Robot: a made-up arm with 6 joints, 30 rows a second.
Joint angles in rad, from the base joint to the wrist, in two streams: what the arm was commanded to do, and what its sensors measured. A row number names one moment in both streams.
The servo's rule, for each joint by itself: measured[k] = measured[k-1] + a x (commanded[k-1-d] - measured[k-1]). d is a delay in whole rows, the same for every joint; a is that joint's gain. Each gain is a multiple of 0.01, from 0.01 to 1. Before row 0 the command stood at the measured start. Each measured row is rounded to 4 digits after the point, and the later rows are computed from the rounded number. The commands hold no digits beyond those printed.
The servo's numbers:
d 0
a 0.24 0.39 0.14 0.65 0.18 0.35
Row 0, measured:
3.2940 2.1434 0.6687 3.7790 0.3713 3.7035
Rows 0 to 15, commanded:
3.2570 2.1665 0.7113 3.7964 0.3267 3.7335
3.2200 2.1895 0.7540 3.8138 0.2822 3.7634
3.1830 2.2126 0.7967 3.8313 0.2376 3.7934
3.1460 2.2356 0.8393 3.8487 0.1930 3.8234
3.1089 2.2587 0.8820 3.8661 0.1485 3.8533
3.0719 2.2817 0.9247 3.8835 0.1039 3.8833
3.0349 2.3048 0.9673 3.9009 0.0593 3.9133
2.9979 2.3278 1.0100 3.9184 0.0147 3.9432
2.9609 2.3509 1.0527 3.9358 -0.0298 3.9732
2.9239 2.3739 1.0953 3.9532 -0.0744 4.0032
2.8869 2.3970 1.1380 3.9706 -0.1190 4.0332
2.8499 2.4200 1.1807 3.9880 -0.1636 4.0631
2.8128 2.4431 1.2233 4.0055 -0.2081 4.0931
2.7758 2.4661 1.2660 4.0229 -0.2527 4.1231
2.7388 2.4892 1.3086 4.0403 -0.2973 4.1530
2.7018 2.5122 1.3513 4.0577 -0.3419 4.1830
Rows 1 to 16, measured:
3.2851 2.1524 0.6747 3.7903 0.3633 3.7140
3.2695 2.1669 0.6858 3.8056 0.3487 3.7313
3.2487 2.1847 0.7013 3.8223 0.3287 3.7530
3.2241 2.2046 0.7206 3.8395 0.3043 3.7776
3.1965 2.2257 0.7432 3.8568 0.2763 3.8041
3.1666 2.2475 0.7686 3.8742 0.2453 3.8318
3.1350 2.2698 0.7964 3.8916 0.2118 3.8603
3.1021 2.2924 0.8263 3.9090 0.1763 3.8893
3.0682 2.3152 0.8580 3.9264 0.1392 3.9187
3.0336 2.3381 0.8912 3.9438 0.1008 3.9483
2.9984 2.3611 0.9258 3.9612 0.0612 3.9780
2.9628 2.3841 0.9615 3.9786 0.0207 4.0078
2.9268 2.4071 0.9982 3.9961 -0.0205 4.0377
2.8906 2.4301 1.0357 4.0135 -0.0623 4.0676
2.8542 2.4531 1.0739 4.0309 -0.1046 4.0975
2.8176 2.4761 1.1127 4.0483 -0.1473 4.1274

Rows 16 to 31, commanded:
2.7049 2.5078 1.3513 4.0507 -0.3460 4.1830
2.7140 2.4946 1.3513 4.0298 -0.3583 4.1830
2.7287 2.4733 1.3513 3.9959 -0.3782 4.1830
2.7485 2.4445 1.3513 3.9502 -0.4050 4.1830
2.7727 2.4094 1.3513 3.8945 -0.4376 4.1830
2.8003 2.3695 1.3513 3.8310 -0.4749 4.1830
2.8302 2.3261 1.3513 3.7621 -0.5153 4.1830
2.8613 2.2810 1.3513 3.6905 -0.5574 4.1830
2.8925 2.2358 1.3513 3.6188 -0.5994 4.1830
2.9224 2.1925 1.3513 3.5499 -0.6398 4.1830
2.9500 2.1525 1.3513 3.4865 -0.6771 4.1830
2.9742 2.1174 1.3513 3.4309 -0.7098 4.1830
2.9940 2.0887 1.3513 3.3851 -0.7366 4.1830
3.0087 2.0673 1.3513 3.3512 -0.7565 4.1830
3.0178 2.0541 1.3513 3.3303 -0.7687 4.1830
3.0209 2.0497 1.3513 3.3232 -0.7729 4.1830
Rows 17 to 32, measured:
2.7906 2.4885 1.1461 4.0499 -0.1831 4.1469
2.7722 2.4909 1.1748 4.0368 -0.2146 4.1595
2.7618 2.4840 1.1995 4.0102 -0.2440 4.1677
2.7586 2.4686 1.2208 3.9712 -0.2730 4.1731
2.7620 2.4455 1.2391 3.9213 -0.3026 4.1766
2.7712 2.4159 1.2548 3.8626 -0.3336 4.1788
2.7854 2.3809 1.2683 3.7973 -0.3663 4.1803
2.8036 2.3419 1.2799 3.7279 -0.4007 4.1812
2.8249 2.3005 1.2899 3.6570 -0.4365 4.1818
2.8483 2.2584 1.2985 3.5874 -0.4731 4.1822
2.8727 2.2171 1.3059 3.5218 -0.5098 4.1825
2.8971 2.1782 1.3123 3.4627 -0.5458 4.1827
2.9204 2.1433 1.3178 3.4123 -0.5801 4.1828
2.9416 2.1137 1.3225 3.3726 -0.6119 4.1829
2.9599 2.0905 1.3265 3.3451 -0.6401 4.1829
2.9745 2.0746 1.3300 3.3309 -0.6640 4.1829

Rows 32 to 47, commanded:
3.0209 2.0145 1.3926 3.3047 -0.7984 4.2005
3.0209 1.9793 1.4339 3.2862 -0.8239 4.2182
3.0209 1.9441 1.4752 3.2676 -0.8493 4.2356
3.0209 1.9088 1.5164 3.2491 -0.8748 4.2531
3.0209 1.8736 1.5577 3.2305 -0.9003 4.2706
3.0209 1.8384 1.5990 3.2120 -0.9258 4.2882
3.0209 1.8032 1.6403 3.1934 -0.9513 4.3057
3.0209 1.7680 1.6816 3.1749 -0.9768 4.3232
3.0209 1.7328 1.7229 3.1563 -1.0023 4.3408
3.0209 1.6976 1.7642 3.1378 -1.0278 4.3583
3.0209 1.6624 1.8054 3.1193 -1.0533 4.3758
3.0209 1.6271 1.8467 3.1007 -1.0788 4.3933
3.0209 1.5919 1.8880 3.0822 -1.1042 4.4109
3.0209 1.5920 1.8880 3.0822 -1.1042 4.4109
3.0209 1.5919 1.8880 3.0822 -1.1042 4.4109
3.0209 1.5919 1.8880 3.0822 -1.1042 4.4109
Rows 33 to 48, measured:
2.9856 2.0512 1.3388 3.3139 -0.6882 4.1891
2.9941 2.0232 1.3521 3.2959 -0.7126 4.1993
3.0005 1.9924 1.3693 3.2775 -0.7372 4.2120
3.0054 1.9598 1.3899 3.2590 -0.7620 4.2264
3.0091 1.9262 1.4134 3.2405 -0.7869 4.2419
3.0119 1.8920 1.4394 3.2220 -0.8119 4.2581
3.0141 1.8574 1.4675 3.2034 -0.8370 4.2748
3.0157 1.8225 1.4975 3.1849 -0.8622 4.2917
3.0169 1.7875 1.5291 3.1663 -0.8874 4.3089
3.0179 1.7524 1.5620 3.1478 -0.9127 4.3262
3.0186 1.7173 1.5961 3.1293 -0.9380 4.3436
3.0192 1.6821 1.6312 3.1107 -0.9633 4.3610
3.0196 1.6469 1.6672 3.0922 -0.9887 4.3785
3.0199 1.6255 1.6981 3.0857 -1.0095 4.3898
3.0201 1.6124 1.7247 3.0834 -1.0265 4.3972
3.0203 1.6044 1.7476 3.0826 -1.0405 4.4020

